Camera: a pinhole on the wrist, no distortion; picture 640 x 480 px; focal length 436.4 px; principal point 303.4 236.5 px. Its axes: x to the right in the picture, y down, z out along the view. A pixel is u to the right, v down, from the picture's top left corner.
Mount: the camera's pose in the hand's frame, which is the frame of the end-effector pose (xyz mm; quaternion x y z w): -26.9 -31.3 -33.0 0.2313 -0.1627 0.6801 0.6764
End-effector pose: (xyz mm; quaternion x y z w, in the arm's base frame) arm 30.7 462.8 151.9 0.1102 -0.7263 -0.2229 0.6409
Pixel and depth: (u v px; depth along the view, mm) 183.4 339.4 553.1
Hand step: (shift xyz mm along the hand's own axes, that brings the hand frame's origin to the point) -107.8 -459.4 362.3
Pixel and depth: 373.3 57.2 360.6
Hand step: 155.9 -170.4 287.2
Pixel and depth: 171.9 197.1 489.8
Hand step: 60.2 -416.2 295.5
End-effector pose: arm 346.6 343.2 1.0 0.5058 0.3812 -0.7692 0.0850
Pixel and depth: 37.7 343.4 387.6
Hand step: -90.0 -440.7 175.1
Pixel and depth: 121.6 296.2 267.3
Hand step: -40.5 -269.3 135.4
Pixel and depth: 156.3 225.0 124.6
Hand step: -12.8 -133.2 48.9
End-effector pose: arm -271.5 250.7 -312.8 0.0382 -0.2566 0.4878 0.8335
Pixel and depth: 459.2 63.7 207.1
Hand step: 75.9 -76.8 173.0
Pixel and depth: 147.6 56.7 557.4
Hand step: 250.0 -489.8 307.8
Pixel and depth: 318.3 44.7 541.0
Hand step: 261.3 -297.1 409.6
